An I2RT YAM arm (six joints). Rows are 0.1 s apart.
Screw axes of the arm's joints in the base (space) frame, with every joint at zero. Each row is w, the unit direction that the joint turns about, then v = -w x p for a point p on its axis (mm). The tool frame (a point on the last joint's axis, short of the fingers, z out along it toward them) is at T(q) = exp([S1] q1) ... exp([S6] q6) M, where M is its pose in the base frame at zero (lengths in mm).
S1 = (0, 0, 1, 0.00, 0.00, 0.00)
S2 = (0, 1, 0, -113.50, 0.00, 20.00)
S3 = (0, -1, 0, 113.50, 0.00, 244.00)
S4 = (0, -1, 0, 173.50, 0.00, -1.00)
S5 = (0, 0, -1, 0.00, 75.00, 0.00)
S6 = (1, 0, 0, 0.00, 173.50, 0.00)
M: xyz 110.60 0.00 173.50 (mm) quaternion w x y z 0.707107 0 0.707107 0
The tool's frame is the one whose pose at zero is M.
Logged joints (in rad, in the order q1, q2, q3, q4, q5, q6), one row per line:
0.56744 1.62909 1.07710 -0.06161 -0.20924 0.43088
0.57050 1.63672 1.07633 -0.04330 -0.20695 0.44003
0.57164 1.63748 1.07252 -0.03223 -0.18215 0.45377
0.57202 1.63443 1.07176 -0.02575 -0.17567 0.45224
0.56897 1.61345 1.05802 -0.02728 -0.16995 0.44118
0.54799 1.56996 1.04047 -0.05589 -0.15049 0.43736
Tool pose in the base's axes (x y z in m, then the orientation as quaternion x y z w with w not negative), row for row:
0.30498 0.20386 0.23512 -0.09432 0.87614 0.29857 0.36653
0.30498 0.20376 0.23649 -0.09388 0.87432 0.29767 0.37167
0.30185 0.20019 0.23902 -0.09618 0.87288 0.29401 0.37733
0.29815 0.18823 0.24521 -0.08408 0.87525 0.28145 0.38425
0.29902 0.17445 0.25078 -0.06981 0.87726 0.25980 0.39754
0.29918 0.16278 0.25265 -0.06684 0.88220 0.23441 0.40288
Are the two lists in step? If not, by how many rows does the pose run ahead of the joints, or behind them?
The pose runs 2 rows ahead of the joints: the pose in row i belongs to the joints in row i + 2.
